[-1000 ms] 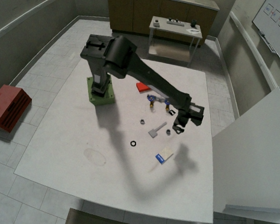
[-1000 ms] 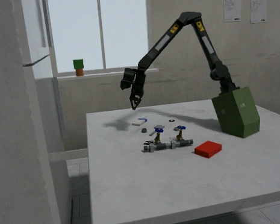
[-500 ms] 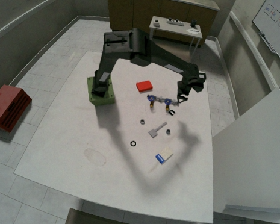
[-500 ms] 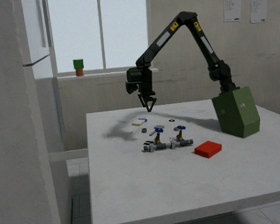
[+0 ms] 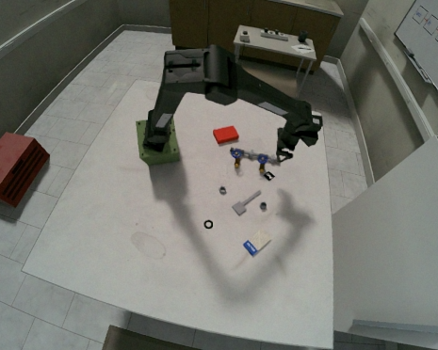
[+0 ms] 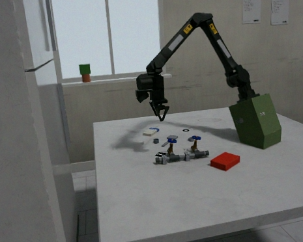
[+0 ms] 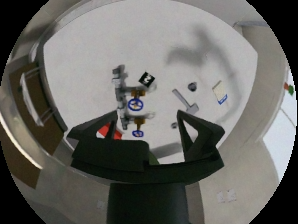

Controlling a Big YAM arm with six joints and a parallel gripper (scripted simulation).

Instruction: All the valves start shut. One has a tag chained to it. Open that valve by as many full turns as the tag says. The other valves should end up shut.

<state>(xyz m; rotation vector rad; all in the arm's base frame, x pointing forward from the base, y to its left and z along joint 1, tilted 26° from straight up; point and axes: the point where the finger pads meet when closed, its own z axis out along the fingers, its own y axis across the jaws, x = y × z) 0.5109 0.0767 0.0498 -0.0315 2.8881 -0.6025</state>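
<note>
Now: the small black tag 200 mm below my hand and 10 mm to the left of it. Round my hand: grey paddle-shaped tool: 200 mm below, 170 mm to the right, 100 mm behind; red block: 250 mm behind, 210 mm to the left, 190 mm below; blue card: 340 mm to the right, 190 mm below, 30 mm behind.
</note>
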